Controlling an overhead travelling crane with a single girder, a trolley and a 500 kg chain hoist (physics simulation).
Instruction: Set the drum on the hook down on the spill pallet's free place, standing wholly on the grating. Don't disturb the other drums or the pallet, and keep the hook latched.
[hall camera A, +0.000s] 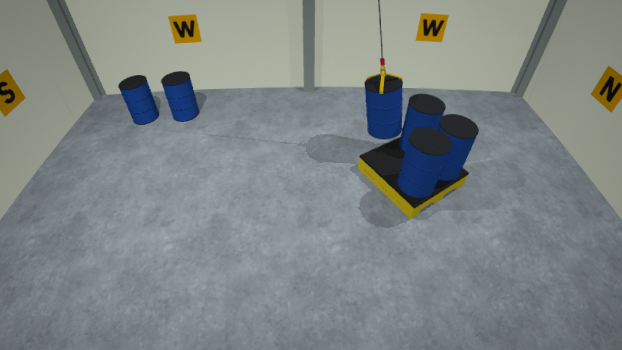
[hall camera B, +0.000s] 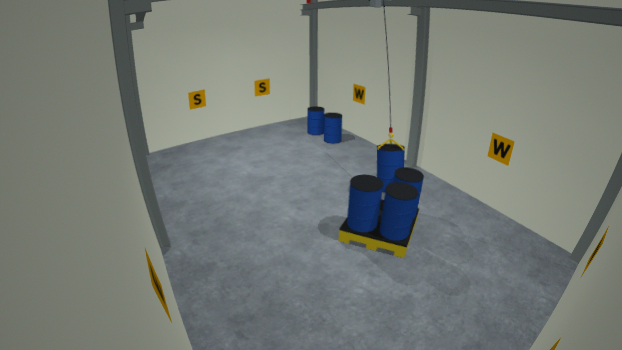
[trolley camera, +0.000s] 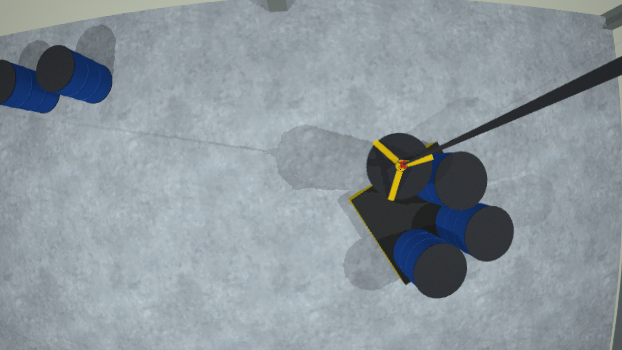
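Note:
The yellow lifter on the hook (hall camera A: 383, 70) (hall camera B: 391, 136) (trolley camera: 401, 165) is shut on a blue drum (hall camera A: 384, 115) (hall camera B: 390, 162) (trolley camera: 381, 172). The drum hangs about upright, off the floor, by the back-left edge of the yellow spill pallet (hall camera A: 385, 190) (hall camera B: 370, 243). Its lid covers part of that edge in the trolley view. Three drums stand on the pallet: a near drum (hall camera A: 425, 165) (hall camera B: 364, 205) (trolley camera: 440, 270), a right drum (hall camera A: 462, 145) (hall camera B: 399, 215) (trolley camera: 489, 233) and a back drum (hall camera A: 425, 117) (hall camera B: 409, 182) (trolley camera: 460, 181). Bare black grating (hall camera A: 382, 157) (trolley camera: 385, 215) shows at the left corner. The latch is too small to tell.
Two more blue drums stand far left near the west wall: one drum (hall camera A: 139, 100) (hall camera B: 315, 121) (trolley camera: 30, 92) and its neighbour (hall camera A: 180, 97) (hall camera B: 333, 128) (trolley camera: 85, 80). The girder (hall camera B: 475, 9) runs overhead. A grey column (hall camera A: 309, 50) (hall camera B: 420, 85) stands at the west wall.

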